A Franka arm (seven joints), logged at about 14 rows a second.
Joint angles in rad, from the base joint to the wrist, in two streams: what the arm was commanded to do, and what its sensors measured. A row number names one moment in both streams.
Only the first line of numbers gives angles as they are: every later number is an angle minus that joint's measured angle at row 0.
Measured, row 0:
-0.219 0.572 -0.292 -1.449 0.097 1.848 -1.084
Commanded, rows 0 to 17:
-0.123 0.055 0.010 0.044 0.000 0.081 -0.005
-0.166 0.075 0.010 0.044 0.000 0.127 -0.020
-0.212 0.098 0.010 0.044 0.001 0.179 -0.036
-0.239 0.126 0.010 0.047 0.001 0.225 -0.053
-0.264 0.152 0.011 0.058 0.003 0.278 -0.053
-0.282 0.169 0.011 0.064 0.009 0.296 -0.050
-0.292 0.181 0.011 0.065 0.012 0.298 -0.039
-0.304 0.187 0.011 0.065 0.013 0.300 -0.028
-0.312 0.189 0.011 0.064 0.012 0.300 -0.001
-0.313 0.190 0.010 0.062 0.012 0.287 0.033
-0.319 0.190 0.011 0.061 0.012 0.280 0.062
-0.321 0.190 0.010 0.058 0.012 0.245 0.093
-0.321 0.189 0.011 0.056 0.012 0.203 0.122
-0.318 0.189 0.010 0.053 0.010 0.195 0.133
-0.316 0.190 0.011 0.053 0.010 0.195 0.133
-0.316 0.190 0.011 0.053 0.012 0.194 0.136
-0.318 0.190 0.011 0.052 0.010 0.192 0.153
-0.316 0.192 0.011 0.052 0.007 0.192 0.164
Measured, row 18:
-0.305 0.186 0.002 0.032 0.002 0.214 0.139
